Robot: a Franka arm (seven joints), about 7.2 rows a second.
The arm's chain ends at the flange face. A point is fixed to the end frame.
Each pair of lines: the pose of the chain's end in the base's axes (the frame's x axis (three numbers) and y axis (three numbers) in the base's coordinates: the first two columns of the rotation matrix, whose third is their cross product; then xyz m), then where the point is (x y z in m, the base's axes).
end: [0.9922 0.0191 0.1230 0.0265 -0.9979 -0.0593 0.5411 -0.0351 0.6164]
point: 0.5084 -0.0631 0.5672
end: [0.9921 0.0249 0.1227 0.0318 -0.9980 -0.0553 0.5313 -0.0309 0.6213]
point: 0.4988 -0.0593 0.5722
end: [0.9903 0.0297 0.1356 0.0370 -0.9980 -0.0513 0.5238 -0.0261 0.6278]
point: 0.4920 -0.0548 0.5784
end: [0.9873 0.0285 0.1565 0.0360 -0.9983 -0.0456 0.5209 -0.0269 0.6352]
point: 0.4901 -0.0558 0.5853
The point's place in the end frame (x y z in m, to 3 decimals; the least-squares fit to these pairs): -0.039 0.030 0.043
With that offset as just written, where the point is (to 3 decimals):
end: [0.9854 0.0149 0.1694 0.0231 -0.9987 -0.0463 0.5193 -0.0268 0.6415]
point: 0.489 -0.055 0.591
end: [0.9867 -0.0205 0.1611 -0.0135 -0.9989 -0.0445 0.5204 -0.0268 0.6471]
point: 0.488 -0.054 0.597
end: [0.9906 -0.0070 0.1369 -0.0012 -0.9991 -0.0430 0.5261 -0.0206 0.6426]
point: 0.493 -0.048 0.593
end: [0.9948 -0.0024 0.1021 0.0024 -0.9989 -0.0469 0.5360 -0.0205 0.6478]
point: 0.502 -0.048 0.600
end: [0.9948 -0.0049 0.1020 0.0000 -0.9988 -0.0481 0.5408 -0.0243 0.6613]
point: 0.506 -0.052 0.613
